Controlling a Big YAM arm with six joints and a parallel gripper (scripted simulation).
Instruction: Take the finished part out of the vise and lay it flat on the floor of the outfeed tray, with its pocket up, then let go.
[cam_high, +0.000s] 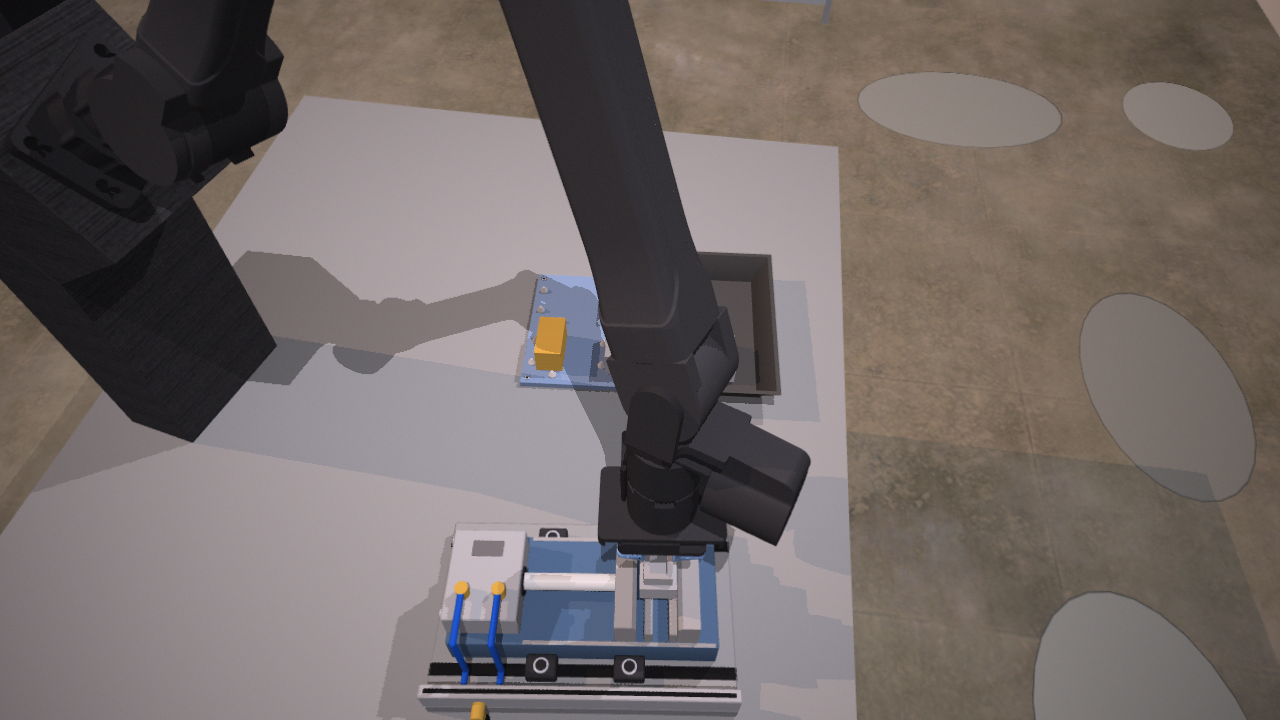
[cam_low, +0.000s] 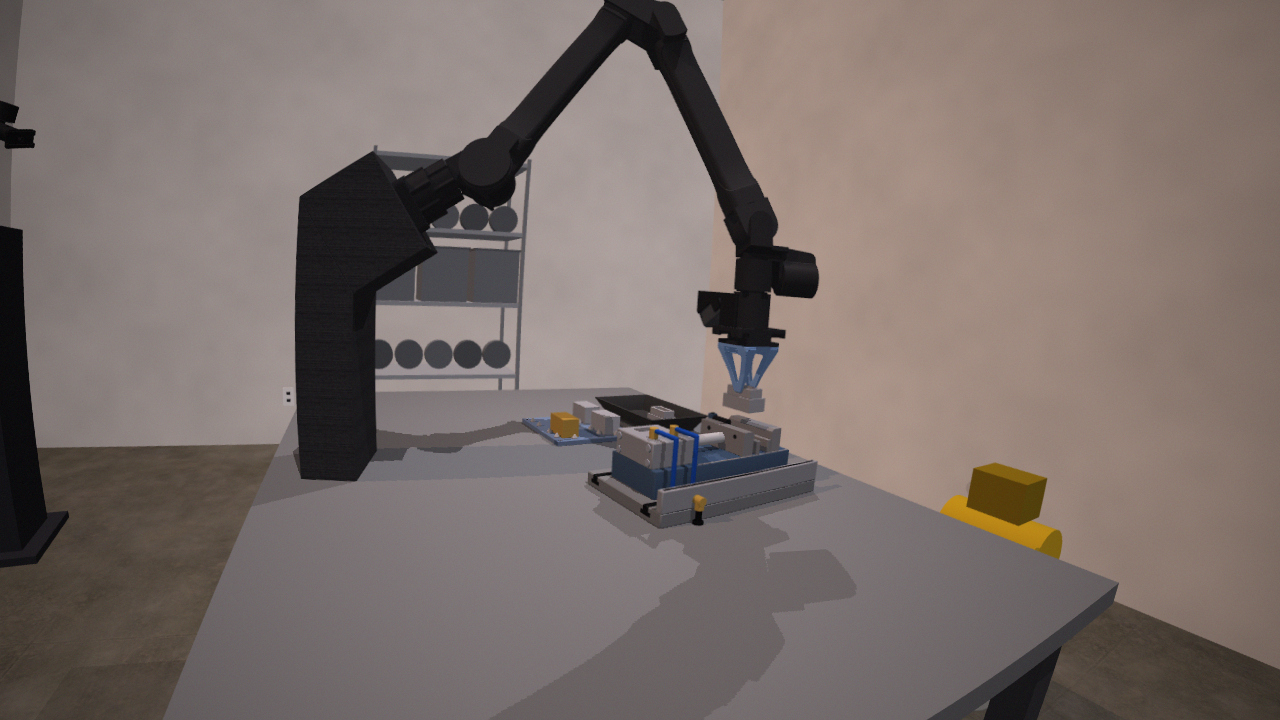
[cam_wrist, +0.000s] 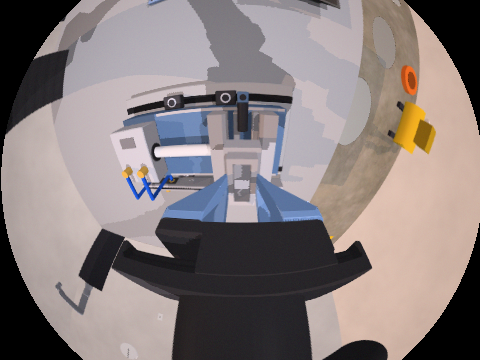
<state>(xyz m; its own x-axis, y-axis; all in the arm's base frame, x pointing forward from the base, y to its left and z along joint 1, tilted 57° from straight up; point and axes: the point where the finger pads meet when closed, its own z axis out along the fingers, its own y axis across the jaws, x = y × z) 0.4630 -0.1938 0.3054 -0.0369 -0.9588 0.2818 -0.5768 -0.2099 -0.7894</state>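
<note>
The blue vise lies 12 cm below my hand, 7 cm behind it and 1 cm to the left of it. Also, from my hand: rail: 12 cm below, 9 cm to the right, 8 cm behind; then orange block: 35 cm to the left, 13 cm below, 11 cm behind; then actuator box: 16 cm behind, 8 cm below, 1 cm to the left.
</note>
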